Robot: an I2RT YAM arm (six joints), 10 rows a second.
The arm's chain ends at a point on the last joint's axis. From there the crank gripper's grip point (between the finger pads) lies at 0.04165 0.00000 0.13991 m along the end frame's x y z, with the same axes.
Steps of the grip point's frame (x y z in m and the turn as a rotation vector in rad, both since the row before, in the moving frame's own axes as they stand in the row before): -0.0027, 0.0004, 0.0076, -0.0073, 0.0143, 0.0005; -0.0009, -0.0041, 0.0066, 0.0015, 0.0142, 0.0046; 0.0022, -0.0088, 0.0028, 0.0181, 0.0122, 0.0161; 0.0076, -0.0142, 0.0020, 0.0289, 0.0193, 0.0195; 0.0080, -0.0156, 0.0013, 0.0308, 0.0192, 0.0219; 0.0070, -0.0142, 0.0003, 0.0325, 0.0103, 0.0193; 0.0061, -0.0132, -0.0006, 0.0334, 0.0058, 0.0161
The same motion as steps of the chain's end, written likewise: -0.0047, -0.0006, 0.0082, -0.0073, 0.0143, 0.0005; -0.0029, -0.0041, 0.0072, 0.0015, 0.0142, 0.0046; 0.0005, -0.0070, 0.0033, 0.0181, 0.0122, 0.0161; 0.0049, -0.0110, 0.0029, 0.0289, 0.0193, 0.0195; 0.0053, -0.0122, 0.0022, 0.0308, 0.0192, 0.0219; 0.0055, -0.0105, 0.0008, 0.0325, 0.0103, 0.0193; 0.0053, -0.0092, -0.0003, 0.0334, 0.0058, 0.0161
